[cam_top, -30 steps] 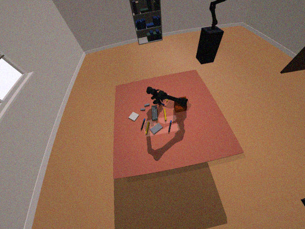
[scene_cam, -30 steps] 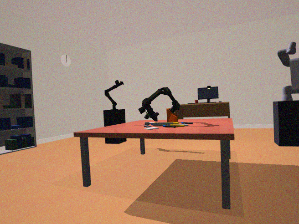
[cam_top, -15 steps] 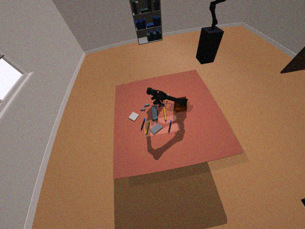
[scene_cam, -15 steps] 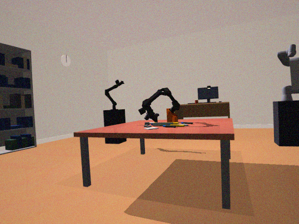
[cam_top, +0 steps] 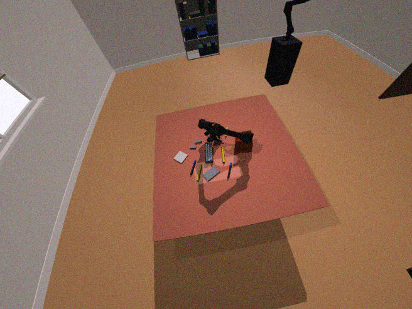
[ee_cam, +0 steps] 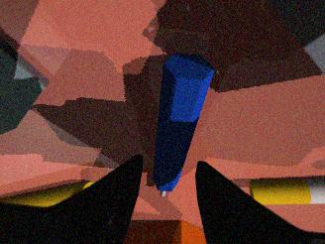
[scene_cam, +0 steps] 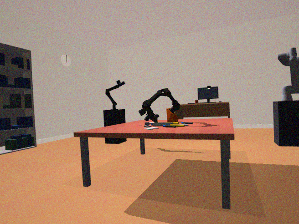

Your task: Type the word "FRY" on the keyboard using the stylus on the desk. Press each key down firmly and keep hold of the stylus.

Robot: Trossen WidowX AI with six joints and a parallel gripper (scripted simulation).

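The blue stylus is 1 cm to the left of my gripper tip and 1 cm behind it. From my gripper tip the other things lie so: grey pad (31 cm to the left, 14 cm ahead, 1 cm below); yellow object (28 cm to the left, 24 cm ahead); white pad (38 cm ahead, 9 cm to the left, 1 cm below).
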